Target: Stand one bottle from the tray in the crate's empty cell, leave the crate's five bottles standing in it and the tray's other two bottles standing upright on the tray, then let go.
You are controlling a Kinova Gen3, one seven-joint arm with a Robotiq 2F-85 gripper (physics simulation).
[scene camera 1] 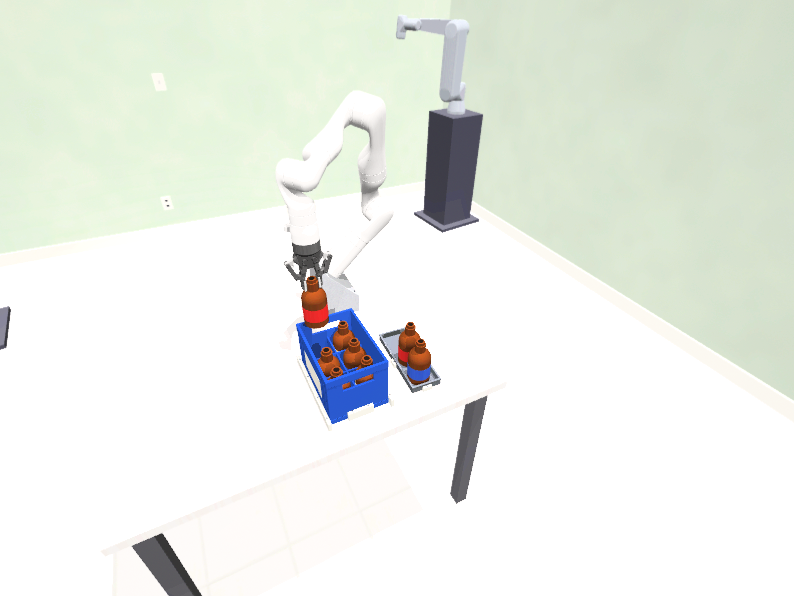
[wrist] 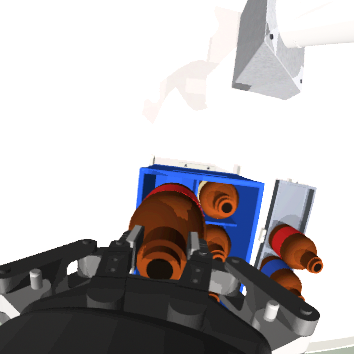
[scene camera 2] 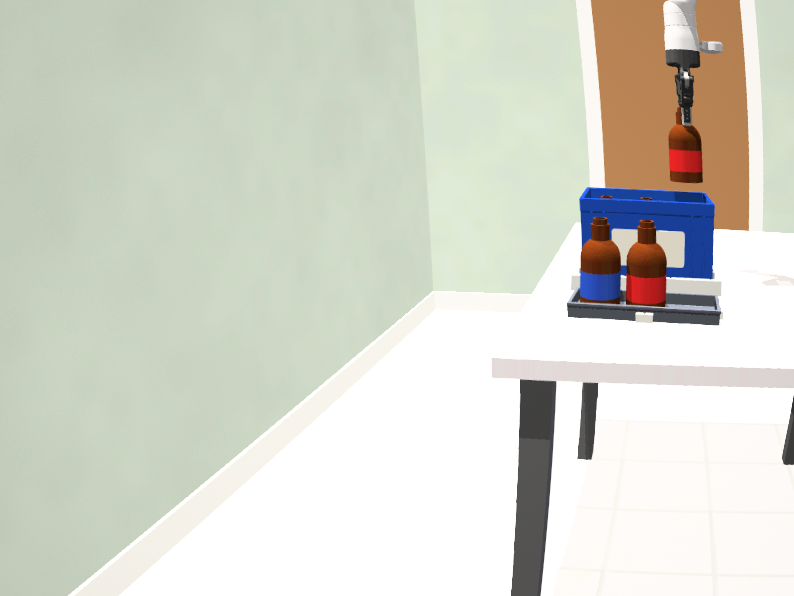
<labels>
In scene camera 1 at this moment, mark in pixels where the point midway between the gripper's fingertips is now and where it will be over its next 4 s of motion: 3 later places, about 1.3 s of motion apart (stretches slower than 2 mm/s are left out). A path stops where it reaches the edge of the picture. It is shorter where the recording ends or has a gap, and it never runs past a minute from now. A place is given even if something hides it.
The gripper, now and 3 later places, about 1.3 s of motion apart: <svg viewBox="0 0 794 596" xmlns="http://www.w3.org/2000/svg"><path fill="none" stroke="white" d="M312 288L313 300L314 320L314 315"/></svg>
</labels>
